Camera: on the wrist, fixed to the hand. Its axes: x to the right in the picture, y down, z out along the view.
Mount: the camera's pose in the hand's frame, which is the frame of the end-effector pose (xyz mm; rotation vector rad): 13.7 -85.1 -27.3 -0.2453 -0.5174 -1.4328
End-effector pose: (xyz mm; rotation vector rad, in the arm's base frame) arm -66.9 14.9 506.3 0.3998 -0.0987 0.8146
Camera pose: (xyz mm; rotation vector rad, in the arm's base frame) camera 2.3 -17.6 458.1 0.3336 -0.3356 -0.7214
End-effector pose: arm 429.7 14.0 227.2 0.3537 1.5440 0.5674
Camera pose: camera 412.1 -52.3 168.3 -0.7366 0.8699 -0.4520
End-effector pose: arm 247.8 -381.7 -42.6 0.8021 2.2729 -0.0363
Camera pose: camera 175.9 -436.2 -47.8 -0.9490 1.8249 -0.5266
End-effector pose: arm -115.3 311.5 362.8 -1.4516 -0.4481 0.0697
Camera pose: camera -112.4 278.8 447.1 -1.0355 -1.8662 -0.7901
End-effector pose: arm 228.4 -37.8 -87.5 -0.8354 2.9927 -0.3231
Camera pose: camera 258.1 -110.7 -43.0 -2.4270 1.5164 0.2575
